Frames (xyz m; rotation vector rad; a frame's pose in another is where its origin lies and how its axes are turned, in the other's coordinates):
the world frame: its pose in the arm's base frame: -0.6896 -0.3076 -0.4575 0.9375 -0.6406 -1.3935
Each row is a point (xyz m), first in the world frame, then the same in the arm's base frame.
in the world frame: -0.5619 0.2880 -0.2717
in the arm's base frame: -0.3696 0.2710 -0.2695
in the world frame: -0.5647 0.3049 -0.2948
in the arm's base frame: -0.3415 0.2765 -0.2666
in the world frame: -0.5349 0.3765 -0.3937
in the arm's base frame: -0.2172 0.2590 -0.2609
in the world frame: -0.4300 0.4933 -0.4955
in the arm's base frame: -0.0584 0.1651 -0.2296
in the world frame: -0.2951 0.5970 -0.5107
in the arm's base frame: 0.0237 0.0279 -0.1695
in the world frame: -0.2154 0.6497 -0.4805
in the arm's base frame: 0.0347 -0.0592 -0.1213
